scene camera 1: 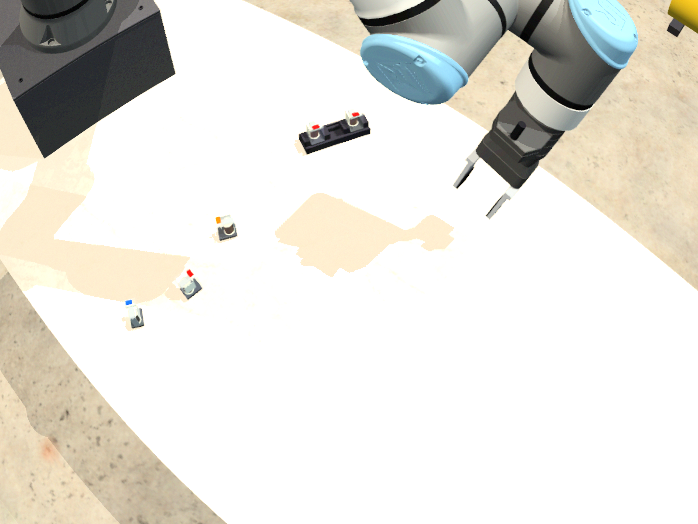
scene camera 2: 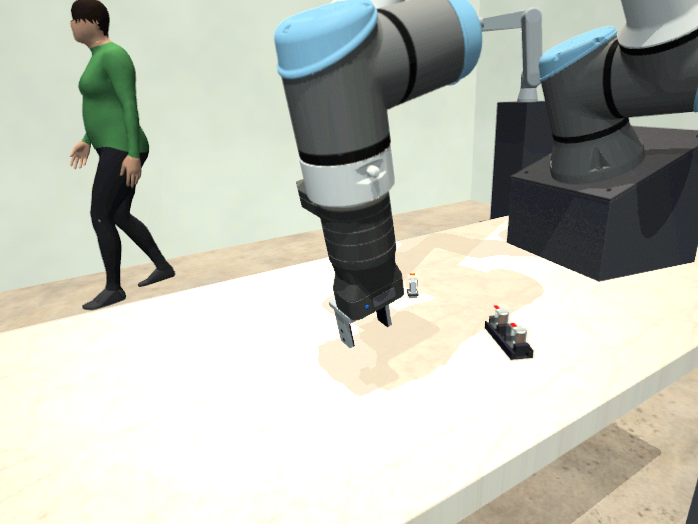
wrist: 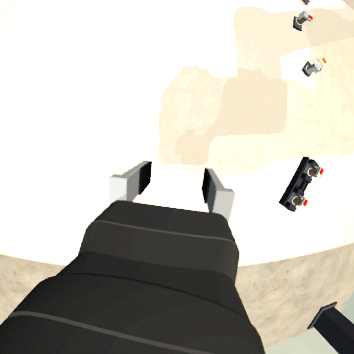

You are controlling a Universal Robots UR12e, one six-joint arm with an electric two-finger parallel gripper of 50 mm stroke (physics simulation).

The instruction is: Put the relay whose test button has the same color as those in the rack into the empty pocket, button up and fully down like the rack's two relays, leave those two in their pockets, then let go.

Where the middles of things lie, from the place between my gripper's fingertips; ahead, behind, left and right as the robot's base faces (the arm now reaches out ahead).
Right now the black rack (scene camera 1: 338, 132) is 260 mm behind my hand, 80 mm below it and 20 mm to the right of it.
